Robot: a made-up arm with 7 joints.
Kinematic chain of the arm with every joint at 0, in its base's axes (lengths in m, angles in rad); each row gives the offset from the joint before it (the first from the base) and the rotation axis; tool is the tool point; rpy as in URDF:
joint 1: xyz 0 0.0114 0.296 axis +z
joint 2: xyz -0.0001 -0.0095 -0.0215 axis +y
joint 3: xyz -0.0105 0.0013 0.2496 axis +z
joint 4: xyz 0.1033 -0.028 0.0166 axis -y
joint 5: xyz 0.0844 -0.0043 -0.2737 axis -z
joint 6: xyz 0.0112 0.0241 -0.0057 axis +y
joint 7: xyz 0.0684 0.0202 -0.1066 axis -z
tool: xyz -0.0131 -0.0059 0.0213 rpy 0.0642 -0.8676 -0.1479
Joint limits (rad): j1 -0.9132..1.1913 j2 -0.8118..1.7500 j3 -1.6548..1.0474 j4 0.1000..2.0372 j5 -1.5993..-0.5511 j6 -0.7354..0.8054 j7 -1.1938..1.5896
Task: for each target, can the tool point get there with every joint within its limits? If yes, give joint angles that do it. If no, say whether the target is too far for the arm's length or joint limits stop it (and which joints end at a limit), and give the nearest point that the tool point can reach.
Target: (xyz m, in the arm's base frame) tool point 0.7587 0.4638 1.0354
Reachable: no: too far | nearest point 0.4401 0.2651 0.7072 | short by 0.499 m
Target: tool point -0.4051 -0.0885 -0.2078
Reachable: no: joint limits stop it (at a limit: joint 1, joint 2, joint 5, joint 7) | nearest point -0.2181 -0.1402 -0.0728 | short by 0.236 m
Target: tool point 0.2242 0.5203 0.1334
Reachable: yes | joints 0.6207 1.1795 0.5919 1.4916 -0.6893 -0.5835 -0.5739
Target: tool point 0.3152 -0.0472 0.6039
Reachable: yes | joints -0.6090 -0.5507 0.2061 1.0211 -1.1003 0.0794 1.2838
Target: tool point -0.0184 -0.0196 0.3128
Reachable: no: joint limits stop it (at a limit: joint 1, joint 2, joint 4, joint 5, joint 6, joint 7) | nearest point 0.0024 -0.1409 0.3589 | short by 0.131 m
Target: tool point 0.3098 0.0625 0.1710
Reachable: yes | joints 0.3391 0.2060 -0.2045 0.5180 -1.0826 0.3808 1.1533
